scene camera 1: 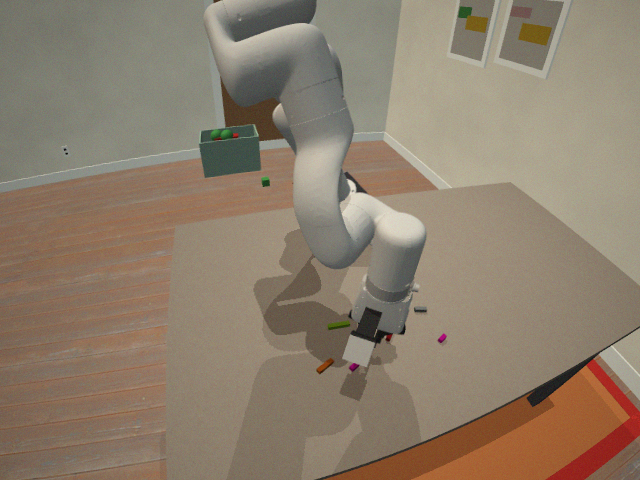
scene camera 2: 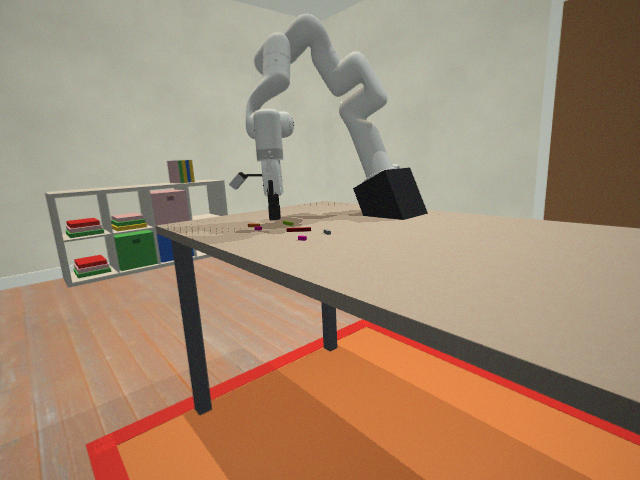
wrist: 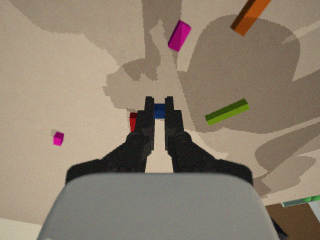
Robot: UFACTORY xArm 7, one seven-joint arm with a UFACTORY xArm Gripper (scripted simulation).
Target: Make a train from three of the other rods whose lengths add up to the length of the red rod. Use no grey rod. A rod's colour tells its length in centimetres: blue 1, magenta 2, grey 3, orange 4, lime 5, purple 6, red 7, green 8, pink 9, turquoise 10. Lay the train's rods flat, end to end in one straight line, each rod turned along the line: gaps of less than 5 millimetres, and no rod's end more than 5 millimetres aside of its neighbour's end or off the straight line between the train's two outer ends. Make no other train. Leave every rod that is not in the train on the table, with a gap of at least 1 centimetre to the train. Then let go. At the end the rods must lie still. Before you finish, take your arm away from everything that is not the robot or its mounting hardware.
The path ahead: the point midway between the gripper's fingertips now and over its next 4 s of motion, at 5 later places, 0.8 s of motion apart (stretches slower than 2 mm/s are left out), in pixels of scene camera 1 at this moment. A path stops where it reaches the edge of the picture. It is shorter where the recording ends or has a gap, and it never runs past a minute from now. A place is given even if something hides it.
My gripper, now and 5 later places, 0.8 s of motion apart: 371,341; 371,346; 371,347; 371,348; 377,327; 385,323
